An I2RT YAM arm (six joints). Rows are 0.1 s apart.
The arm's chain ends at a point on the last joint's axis. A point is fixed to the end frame.
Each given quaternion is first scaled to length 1.
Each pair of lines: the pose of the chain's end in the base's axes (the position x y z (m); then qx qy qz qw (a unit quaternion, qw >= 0)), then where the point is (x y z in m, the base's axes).
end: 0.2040 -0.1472 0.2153 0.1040 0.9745 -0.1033 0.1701
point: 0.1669 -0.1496 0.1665
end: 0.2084 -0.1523 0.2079 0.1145 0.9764 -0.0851 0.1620
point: 0.1708 -0.1521 0.1594
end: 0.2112 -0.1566 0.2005 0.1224 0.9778 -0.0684 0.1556
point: 0.1732 -0.1542 0.1524
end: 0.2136 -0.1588 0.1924 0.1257 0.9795 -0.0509 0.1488
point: 0.1752 -0.1546 0.1447
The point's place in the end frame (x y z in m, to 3 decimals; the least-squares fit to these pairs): 0.051 -0.003 0.034
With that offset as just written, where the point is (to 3 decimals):
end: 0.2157 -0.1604 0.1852 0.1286 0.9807 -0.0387 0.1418
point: 0.177 -0.155 0.138
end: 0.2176 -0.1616 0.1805 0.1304 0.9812 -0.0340 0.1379
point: 0.178 -0.155 0.134
